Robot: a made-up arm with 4 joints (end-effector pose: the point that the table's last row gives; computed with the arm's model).
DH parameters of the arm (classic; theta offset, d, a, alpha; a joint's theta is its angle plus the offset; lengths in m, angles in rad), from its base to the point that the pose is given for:
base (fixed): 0 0.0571 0 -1.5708
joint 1: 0 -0.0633 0.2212 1.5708
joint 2: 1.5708 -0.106 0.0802 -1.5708
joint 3: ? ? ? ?
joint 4: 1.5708 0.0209 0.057 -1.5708
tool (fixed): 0 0.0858 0 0
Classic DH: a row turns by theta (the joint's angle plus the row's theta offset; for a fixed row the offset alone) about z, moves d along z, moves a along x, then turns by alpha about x.
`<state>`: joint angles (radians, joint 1 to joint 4).
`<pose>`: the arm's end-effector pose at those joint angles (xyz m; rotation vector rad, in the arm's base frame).
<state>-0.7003 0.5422 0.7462 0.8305</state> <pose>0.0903 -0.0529 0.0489 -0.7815 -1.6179 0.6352</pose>
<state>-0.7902 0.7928 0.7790 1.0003</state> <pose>0.0886 -0.1059 0.0487 -0.7795 -1.8996 0.9828</pose>
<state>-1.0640 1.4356 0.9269 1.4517</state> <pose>0.1372 -0.2351 0.1253 0.6523 2.1982 -1.9296</pose>
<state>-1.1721 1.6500 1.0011 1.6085</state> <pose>0.1540 -0.2600 0.1824 0.4883 1.7761 -1.9149</pose>
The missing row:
joint 3: 1.5708 0.1046 0.0627 -1.5708
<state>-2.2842 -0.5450 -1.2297 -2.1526</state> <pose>-0.0491 0.1595 0.3864 -0.3460 -0.4474 1.2464</pose>
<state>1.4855 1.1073 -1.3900 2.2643</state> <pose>-0.1397 -0.1819 0.0498 0.4889 0.1397 -1.4095</pose>
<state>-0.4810 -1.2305 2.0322 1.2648</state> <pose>0.2779 0.1313 0.0949 -1.7197 -0.0324 -0.0358</pose>
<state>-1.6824 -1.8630 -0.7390 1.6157</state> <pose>0.0880 0.1009 0.4141 -0.6278 1.3898 1.9351</pose>
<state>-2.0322 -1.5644 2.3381 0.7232</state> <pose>-0.0470 0.0561 0.4173 -0.7831 -0.3304 -1.3778</pose>
